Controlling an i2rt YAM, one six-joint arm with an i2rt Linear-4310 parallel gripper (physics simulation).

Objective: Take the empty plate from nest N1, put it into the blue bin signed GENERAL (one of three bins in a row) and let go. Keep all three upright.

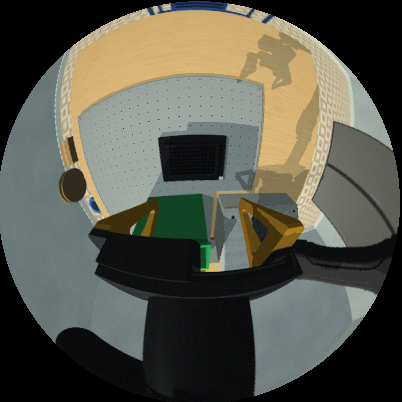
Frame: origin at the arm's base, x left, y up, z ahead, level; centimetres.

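Seen in the pictures: gripper, between the fingertips: [198, 202].
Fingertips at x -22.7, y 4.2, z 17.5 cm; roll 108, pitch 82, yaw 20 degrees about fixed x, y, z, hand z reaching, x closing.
A point is followed by its place in that frame.
My gripper [198, 202] @(x -22.7, y 4.2, z 17.5 cm) is open, its two orange fingers wide apart and no object between the tips. The green side wall of a bin [181, 215] @(x -11.8, y -5.7, z 22.5 cm) shows behind and below the left finger. The blue bin signed GENERAL cannot be made out; the area below the fingers is hidden by my gripper's black body. A black rectangular holder with a grid inside [194, 159] @(x -22.5, y -12.8, z 17.6 cm) stands on the grey perforated board [125, 135] @(x -32.8, y -14.9, z 34.4 cm), beyond the fingertips. I cannot tell if it is nest N1 or holds a plate. No plate can be made out.
A grey metal block [231, 220] @(x -7.2, y -6.1, z 10.1 cm) stands beside the green bin, behind the right finger. At the left edge are a dark round object [74, 185], a brown block [71, 150] and a small blue ring. A large dark grey curved body [357, 180] is at the right.
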